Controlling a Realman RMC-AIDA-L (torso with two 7-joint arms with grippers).
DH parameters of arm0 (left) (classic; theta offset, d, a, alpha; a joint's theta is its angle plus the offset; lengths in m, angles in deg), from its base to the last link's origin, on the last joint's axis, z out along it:
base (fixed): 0 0 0 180
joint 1: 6.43 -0.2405 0 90
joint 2: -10.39 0 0 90
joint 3: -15.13 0.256 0 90
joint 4: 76.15 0 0 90
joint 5: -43.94 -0.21 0 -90
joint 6: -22.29 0 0 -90
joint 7: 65.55 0.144 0 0
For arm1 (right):
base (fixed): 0 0 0 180
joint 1: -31.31 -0.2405 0 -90
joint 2: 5.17 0 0 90
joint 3: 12.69 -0.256 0 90
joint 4: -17.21 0 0 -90
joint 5: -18.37 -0.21 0 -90
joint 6: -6.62 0 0 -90
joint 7: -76.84 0.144 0 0
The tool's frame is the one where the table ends.
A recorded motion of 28 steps. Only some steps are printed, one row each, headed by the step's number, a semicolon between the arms.
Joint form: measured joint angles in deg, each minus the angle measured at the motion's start. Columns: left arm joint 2, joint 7, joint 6, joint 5, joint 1, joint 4, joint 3; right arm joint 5, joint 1, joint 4, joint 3, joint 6, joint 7, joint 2.
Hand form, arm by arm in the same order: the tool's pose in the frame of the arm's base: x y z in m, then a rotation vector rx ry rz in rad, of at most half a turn. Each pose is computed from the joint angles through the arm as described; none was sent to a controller.
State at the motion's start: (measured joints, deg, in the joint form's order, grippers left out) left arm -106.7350 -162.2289 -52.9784 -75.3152 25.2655 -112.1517 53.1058; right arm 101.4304 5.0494 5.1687 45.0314 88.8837 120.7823 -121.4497
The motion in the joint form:
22: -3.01 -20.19 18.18 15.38 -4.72 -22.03 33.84; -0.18 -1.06 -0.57 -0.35 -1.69 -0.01 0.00
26: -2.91 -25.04 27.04 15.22 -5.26 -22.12 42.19; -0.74 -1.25 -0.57 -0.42 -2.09 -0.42 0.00
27: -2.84 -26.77 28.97 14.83 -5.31 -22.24 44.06; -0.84 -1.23 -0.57 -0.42 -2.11 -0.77 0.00
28: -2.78 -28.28 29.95 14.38 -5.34 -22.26 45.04; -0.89 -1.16 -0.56 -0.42 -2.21 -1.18 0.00
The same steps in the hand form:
22: -0.2006 0.3875 -0.0116 -2.4315 -0.9504 -0.5779; 0.2890 0.2995 -0.0455 -2.5365 0.3748 0.8241
26: -0.1978 0.3889 -0.0321 -2.3859 -0.9863 -0.5200; 0.2885 0.3020 -0.0447 -2.5248 0.3672 0.8212
27: -0.1970 0.3891 -0.0363 -2.3739 -0.9987 -0.5070; 0.2886 0.3021 -0.0445 -2.5227 0.3603 0.8194
28: -0.1972 0.3891 -0.0386 -2.3646 -1.0159 -0.4986; 0.2891 0.3020 -0.0445 -2.5208 0.3538 0.8147

